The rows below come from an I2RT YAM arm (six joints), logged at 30 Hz.
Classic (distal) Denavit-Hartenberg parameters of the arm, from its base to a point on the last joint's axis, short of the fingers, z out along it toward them. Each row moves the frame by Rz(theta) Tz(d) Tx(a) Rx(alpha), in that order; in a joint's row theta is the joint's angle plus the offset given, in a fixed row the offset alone. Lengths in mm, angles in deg.
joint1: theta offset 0, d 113.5, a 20, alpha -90
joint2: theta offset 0, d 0, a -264, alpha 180
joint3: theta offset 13.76, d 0, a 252.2, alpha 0
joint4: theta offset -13.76, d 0, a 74, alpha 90
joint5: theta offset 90, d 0, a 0, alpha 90
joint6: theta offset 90, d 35.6, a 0, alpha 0
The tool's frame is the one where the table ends.
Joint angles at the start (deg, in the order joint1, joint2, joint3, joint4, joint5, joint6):
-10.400 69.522 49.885 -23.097 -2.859 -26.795
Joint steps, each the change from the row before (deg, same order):
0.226 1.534 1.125 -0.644 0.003 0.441
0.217 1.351 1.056 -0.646 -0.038 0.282
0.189 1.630 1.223 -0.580 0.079 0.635
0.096 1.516 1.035 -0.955 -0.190 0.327
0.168 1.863 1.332 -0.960 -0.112 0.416
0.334 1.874 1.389 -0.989 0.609 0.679
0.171 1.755 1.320 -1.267 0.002 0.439
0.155 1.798 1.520 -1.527 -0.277 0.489
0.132 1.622 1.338 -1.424 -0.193 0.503
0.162 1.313 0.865 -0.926 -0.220 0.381
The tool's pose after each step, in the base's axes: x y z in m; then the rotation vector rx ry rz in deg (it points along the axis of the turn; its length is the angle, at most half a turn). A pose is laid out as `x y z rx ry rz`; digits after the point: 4 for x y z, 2 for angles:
0.2602 -0.0449 0.2598 -20.35 133.00 -14.81
0.2648 -0.0447 0.2591 -20.40 133.90 -14.21
0.2705 -0.0448 0.2582 -19.94 134.92 -13.59
0.2751 -0.0450 0.2561 -19.90 136.29 -12.71
0.2810 -0.0451 0.2538 -19.81 137.73 -11.82
0.2872 -0.0448 0.2516 -19.28 139.33 -11.62
0.2924 -0.0447 0.2491 -19.12 141.01 -10.83
0.2977 -0.0446 0.2469 -18.99 142.74 -9.65
0.3024 -0.0445 0.2446 -18.76 144.40 -8.62
0.3060 -0.0440 0.2417 -18.68 145.70 -7.70

